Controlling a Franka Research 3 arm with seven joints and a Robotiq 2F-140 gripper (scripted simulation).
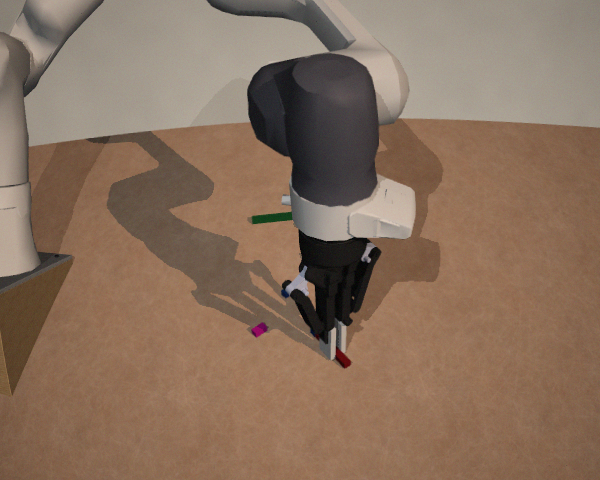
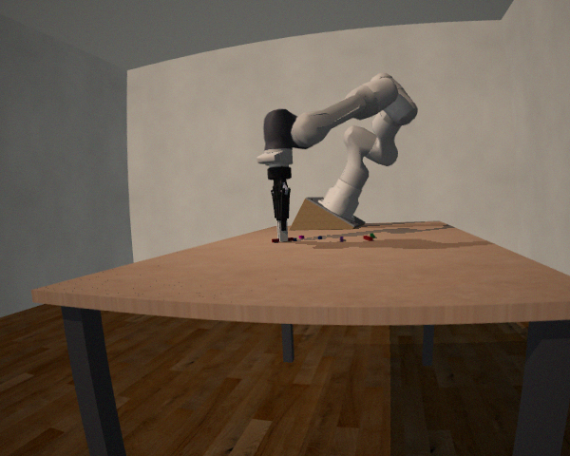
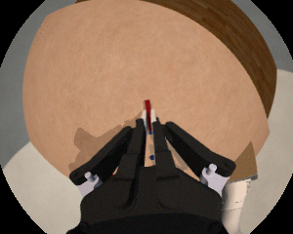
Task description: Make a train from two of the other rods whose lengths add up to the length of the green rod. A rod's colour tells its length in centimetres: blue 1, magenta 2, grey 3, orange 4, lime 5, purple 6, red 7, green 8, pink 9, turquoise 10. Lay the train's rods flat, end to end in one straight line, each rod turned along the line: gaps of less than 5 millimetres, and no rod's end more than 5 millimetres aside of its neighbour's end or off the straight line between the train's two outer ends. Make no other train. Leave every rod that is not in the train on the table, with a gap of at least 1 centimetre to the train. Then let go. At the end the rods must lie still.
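Right now my hand is 100 mm past the magenta rod, 40 mm to the right of it and 30 mm above it. The rest, counted from my hand: purple rod 190 mm to the left, 30 mm below; then green rod 80 mm behind, 280 mm to the left, 30 mm below.
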